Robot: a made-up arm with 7 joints.
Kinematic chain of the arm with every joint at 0, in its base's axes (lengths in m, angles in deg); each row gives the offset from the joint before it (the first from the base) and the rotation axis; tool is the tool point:
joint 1: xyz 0 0.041 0 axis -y
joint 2: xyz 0 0.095 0 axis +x
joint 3: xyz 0 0 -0.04 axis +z
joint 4: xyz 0 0 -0.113 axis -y
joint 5: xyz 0 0 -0.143 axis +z
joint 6: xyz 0 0 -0.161 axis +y
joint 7: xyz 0 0 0 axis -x
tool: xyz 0 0 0
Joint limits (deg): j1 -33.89..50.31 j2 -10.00..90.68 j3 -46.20..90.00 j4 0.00..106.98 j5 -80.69..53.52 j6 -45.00..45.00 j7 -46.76..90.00
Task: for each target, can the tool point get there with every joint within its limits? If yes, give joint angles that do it. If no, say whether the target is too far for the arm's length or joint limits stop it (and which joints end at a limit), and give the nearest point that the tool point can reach.
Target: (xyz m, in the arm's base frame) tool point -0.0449 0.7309 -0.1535
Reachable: no: too far | nearest point -0.0333 0.5773 -0.1139 | short by 0.159 m
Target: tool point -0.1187 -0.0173 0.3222
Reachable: no: joint limits stop it (at a limit: joint 2, joint 4) | nearest point -0.1008 0.1968 0.2735 | short by 0.220 m
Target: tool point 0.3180 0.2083 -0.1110
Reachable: yes | joints 7.23 12.47 7.21 88.27 11.77 20.15 67.41
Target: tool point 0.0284 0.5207 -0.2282
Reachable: yes | joints -23.81 67.55 -16.71 23.93 -38.17 2.47 -28.84
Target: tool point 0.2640 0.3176 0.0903
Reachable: yes | joints 24.17 40.13 23.75 93.08 2.71 3.93 68.65
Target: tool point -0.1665 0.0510 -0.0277
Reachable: no: joint limits stop it (at a limit: joint 1, joint 2, joint 3, joint 4) | nearest point -0.2243 0.1968 0.1862 | short by 0.265 m
